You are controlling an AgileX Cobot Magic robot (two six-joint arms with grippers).
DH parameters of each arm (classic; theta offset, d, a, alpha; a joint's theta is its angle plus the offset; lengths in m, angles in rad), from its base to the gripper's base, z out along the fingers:
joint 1: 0 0.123 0 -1.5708
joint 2: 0.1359 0 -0.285 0
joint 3: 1.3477 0 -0.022 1.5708
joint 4: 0 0.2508 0 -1.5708
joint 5: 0 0 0.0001 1.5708
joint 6: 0 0.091 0 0
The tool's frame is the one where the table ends.
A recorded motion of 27 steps. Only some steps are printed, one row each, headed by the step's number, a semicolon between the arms.
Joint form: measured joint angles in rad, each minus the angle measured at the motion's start. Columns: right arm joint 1, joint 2, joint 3, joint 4, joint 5, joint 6; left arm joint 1, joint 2, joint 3, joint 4, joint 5, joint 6.
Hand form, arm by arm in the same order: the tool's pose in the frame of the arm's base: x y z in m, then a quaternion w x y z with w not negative. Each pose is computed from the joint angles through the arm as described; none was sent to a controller.
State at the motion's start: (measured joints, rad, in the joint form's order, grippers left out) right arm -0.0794 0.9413 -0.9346 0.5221 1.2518 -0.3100; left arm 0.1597 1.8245 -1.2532 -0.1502 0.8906 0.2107
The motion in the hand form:
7: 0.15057 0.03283 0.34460 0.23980 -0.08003 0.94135 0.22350; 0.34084 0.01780 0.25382 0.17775 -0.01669 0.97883 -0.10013
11: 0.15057 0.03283 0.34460 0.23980 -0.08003 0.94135 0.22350; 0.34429 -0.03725 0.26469 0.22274 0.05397 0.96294 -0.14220
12: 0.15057 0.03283 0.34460 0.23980 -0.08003 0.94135 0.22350; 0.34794 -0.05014 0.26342 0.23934 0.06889 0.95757 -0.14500
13: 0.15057 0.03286 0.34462 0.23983 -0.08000 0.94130 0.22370; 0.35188 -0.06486 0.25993 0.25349 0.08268 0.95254 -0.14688
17: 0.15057 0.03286 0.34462 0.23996 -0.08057 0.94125 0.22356; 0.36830 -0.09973 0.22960 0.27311 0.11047 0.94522 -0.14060
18: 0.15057 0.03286 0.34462 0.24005 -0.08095 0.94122 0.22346; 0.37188 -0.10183 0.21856 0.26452 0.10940 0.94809 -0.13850
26: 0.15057 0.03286 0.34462 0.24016 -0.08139 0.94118 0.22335; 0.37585 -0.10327 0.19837 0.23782 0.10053 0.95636 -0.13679
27: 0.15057 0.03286 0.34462 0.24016 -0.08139 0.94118 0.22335; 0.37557 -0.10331 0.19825 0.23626 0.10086 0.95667 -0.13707
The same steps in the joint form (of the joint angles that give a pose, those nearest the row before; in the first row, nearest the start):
7: 0.0000 0.0000 0.0000 0.0210 0.0000 -0.0066; -0.0465 -0.1518 0.0070 -0.1436 0.0191 0.0119
11: 0.0000 0.0000 0.0000 0.0210 0.0000 -0.0066; -0.1927 -0.1705 0.0070 -0.2439 -0.0578 0.0737
12: 0.0000 0.0000 0.0000 0.0210 0.0000 -0.0066; -0.2305 -0.1613 0.0070 -0.2555 -0.1059 0.0848
13: 0.0000 0.0000 0.0000 0.0214 0.0000 -0.0066; -0.2738 -0.1457 0.0070 -0.2613 -0.1583 0.0874
17: 0.0000 0.0000 0.0000 0.0214 0.0000 -0.0078; -0.3724 -0.0468 0.0070 -0.2588 -0.3155 0.0916
18: 0.0000 0.0000 0.0000 0.0214 0.0000 -0.0086; -0.3770 -0.0166 0.0070 -0.2577 -0.3287 0.0895
26: 0.0000 0.0000 0.0000 0.0214 0.0000 -0.0096; -0.3789 0.0350 0.0073 -0.2523 -0.3276 0.0691
27: 0.0000 0.0000 0.0000 0.0214 0.0000 -0.0096; -0.3789 0.0350 0.0073 -0.2524 -0.3243 0.0692

